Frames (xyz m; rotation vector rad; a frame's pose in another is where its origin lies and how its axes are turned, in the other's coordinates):
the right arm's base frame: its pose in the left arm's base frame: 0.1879 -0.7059 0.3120 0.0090 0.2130 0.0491
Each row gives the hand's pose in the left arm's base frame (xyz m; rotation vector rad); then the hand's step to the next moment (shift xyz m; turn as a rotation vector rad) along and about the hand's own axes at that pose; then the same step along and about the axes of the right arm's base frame.
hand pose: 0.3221 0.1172 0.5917 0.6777 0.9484 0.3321
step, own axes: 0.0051 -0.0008 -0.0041 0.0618 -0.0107 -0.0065
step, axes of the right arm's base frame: 0.0007 0.0037 -0.0054 0.0395 0.0258 -0.0418
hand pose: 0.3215 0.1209 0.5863 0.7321 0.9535 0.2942
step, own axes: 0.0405 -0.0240 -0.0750 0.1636 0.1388 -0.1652
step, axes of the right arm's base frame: -0.0234 0.0377 -0.0766 -0.0042 0.2600 -0.0755
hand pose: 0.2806 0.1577 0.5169 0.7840 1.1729 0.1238
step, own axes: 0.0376 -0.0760 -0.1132 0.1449 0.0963 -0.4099
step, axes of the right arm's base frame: -0.0815 0.0207 -0.1137 -0.2149 0.3490 -0.1741
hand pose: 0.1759 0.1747 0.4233 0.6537 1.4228 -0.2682
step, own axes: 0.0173 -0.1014 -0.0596 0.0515 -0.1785 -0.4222
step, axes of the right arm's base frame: -0.0922 -0.0394 -0.0638 -0.4004 0.1261 -0.1911
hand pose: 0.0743 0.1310 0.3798 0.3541 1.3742 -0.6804
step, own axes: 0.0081 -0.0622 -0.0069 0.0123 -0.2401 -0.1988
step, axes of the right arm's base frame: -0.0454 -0.0430 -0.0088 -0.2983 -0.0513 -0.0757
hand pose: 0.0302 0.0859 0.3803 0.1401 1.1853 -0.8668
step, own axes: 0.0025 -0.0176 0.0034 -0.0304 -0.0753 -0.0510
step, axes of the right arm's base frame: -0.0103 -0.0145 0.0032 -0.0953 -0.0041 0.0103
